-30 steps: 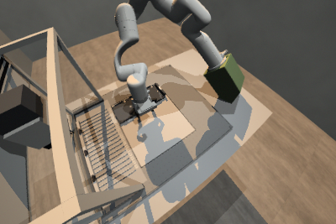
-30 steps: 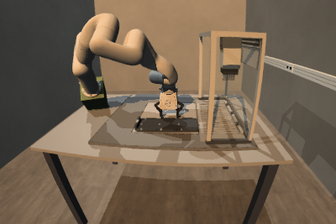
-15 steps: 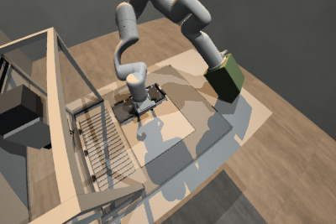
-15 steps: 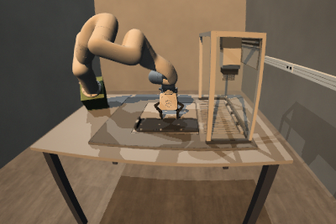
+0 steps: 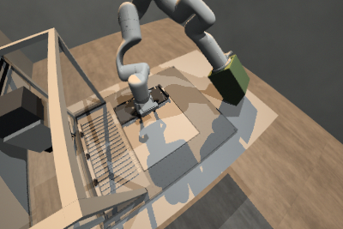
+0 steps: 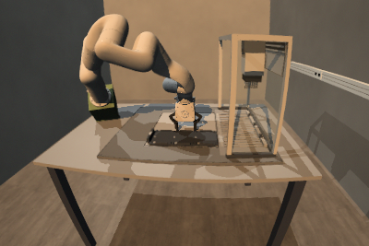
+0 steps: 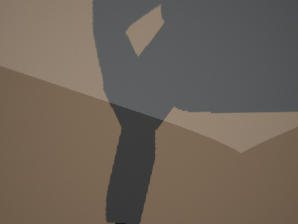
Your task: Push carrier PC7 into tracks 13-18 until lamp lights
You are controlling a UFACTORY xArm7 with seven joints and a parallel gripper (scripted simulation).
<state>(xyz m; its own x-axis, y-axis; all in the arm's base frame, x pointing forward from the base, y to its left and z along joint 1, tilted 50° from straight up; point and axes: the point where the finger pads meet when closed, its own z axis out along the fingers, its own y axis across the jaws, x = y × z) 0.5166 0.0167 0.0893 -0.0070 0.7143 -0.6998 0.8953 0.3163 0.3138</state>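
Right now the carrier PC7 is 80 mm to the right of my hand.
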